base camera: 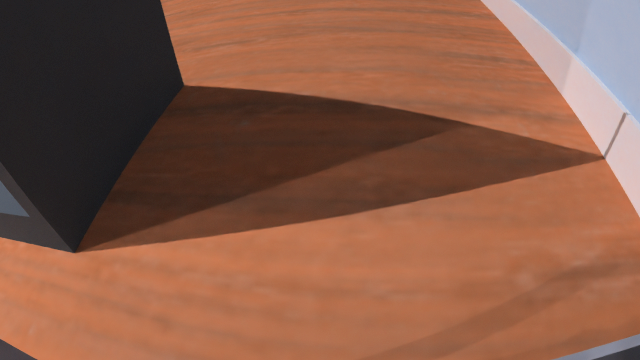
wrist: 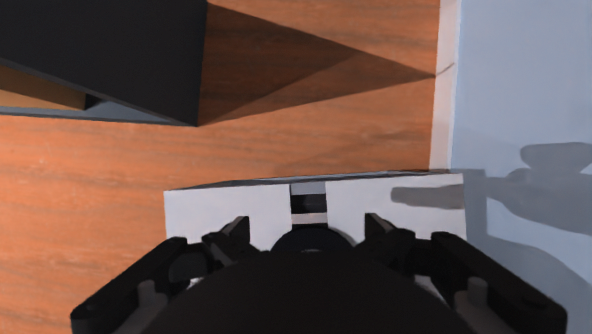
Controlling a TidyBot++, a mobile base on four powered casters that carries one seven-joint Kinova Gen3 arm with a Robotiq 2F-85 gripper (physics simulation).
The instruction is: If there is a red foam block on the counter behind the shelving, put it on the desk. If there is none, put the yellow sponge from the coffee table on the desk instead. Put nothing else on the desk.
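Frame: origin at the arm's base, x ahead, y left, z up, level; millimetres.
Seen in the pictures: gripper, between the fingertips: (wrist: 306, 227).
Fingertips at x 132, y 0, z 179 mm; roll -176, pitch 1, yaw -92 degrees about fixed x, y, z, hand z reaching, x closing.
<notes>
A point is followed by its place in that frame.
My gripper (wrist: 306, 227) @(x 132, y 0, z 179 mm) is open, with its two black fingers wide apart above the robot's own white base top and nothing between them. The dark shelving (base camera: 85, 90) @(x 523, y 362, z -234 mm) (wrist: 125, 45) @(x 462, y 371, z -84 mm) stands on the wooden floor at the left of the base camera view and at the upper left of the wrist view. The red foam block, the counter, the yellow sponge, the coffee table and the desk do not show in either view.
A light blue wall (base camera: 607, 45) @(x 573, y -482, z -246 mm) (wrist: 520, 90) @(x 305, y -444, z -108 mm) with a pale skirting board (base camera: 580, 85) @(x 598, y -472, z -341 mm) (wrist: 445, 110) @(x 324, y -433, z -330 mm) runs along the right. A tan box (wrist: 40, 92) @(x 435, y 738, z -196 mm) sits inside the shelving. The white base top (wrist: 225, 205) reaches close to the wall. Wooden floor (base camera: 350, 280) @(x 304, y -4, z -397 mm) (wrist: 310, 135) @(x 286, y -17, z -397 mm) lies between shelving and wall.
</notes>
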